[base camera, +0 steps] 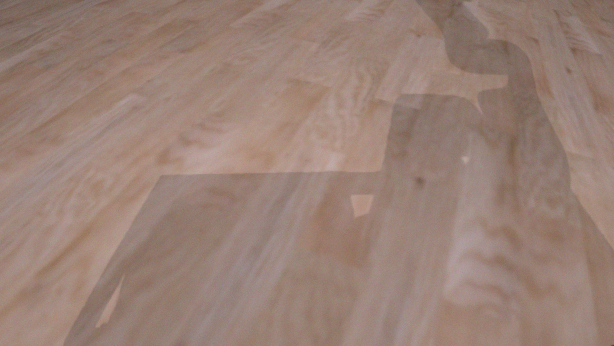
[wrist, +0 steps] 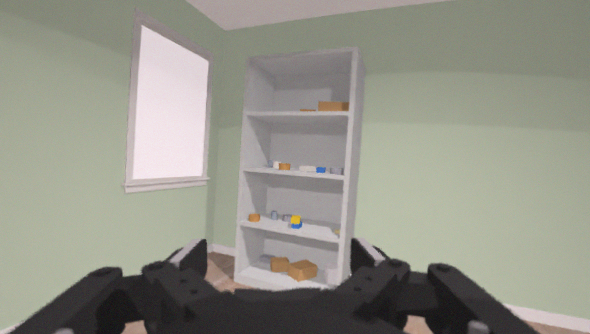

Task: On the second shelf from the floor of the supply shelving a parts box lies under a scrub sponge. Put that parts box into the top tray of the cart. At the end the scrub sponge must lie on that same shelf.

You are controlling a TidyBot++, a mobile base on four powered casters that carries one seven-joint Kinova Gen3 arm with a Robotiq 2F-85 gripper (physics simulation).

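Places are measured from the arm's base along level axes (x ahead, y left, z up), in centimetres.
Where they show: gripper, fingertip midpoint: (wrist: 279, 254).
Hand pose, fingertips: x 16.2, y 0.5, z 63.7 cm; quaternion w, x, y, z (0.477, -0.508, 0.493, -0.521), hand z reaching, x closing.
Observation:
After its pixels a point has its place.
The supply shelving (wrist: 354, 150) @(x 191.9, y -58.3, z 78.1 cm) stands upright in the middle of the wrist view, some way off. On its second shelf from the floor (wrist: 320, 231) @(x 198.1, y -37.9, z 13.7 cm), a small blue parts box (wrist: 296, 226) @(x 203.2, y -19.3, z 15.5 cm) lies under a yellow scrub sponge (wrist: 296, 219) @(x 203.0, y -19.0, z 21.1 cm). My gripper (wrist: 279, 254) @(x 16.2, y 0.5, z 63.7 cm) is open and empty at the bottom of the wrist view, well away from the shelving. The cart does not show in either view.
An orange-brown item (wrist: 254, 217) @(x 218.6, y 15.1, z 17.4 cm) and small grey items share that shelf. Brown boxes (wrist: 302, 270) @(x 209.2, y -27.4, z -23.0 cm) (wrist: 280, 264) @(x 225.4, y -9.6, z -25.3 cm) lie on the bottom shelf. A window (wrist: 170, 105) @(x 229.0, y 93.1, z 107.7 cm) is left of the shelving. Shadows fall on the wooden floor (base camera: 225, 125) @(x 55.7, y 10.9, z -39.7 cm) in the base view.

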